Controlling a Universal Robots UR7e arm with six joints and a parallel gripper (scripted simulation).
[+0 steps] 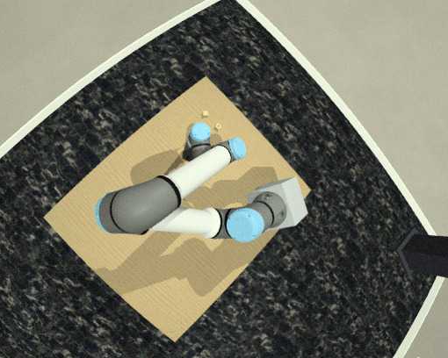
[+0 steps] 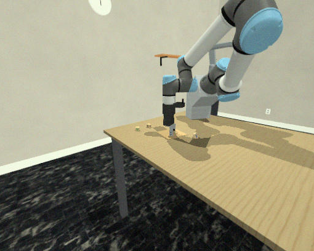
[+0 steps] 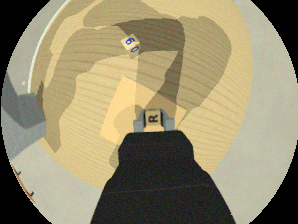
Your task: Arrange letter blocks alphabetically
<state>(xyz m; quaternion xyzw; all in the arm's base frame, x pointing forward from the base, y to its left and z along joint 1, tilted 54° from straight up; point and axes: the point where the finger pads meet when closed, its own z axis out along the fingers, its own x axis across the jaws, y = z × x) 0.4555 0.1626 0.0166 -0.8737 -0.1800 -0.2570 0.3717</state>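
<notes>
My hand is 30 mm to the left of the mat, 20 mm above it and 10 mm past it.
</notes>
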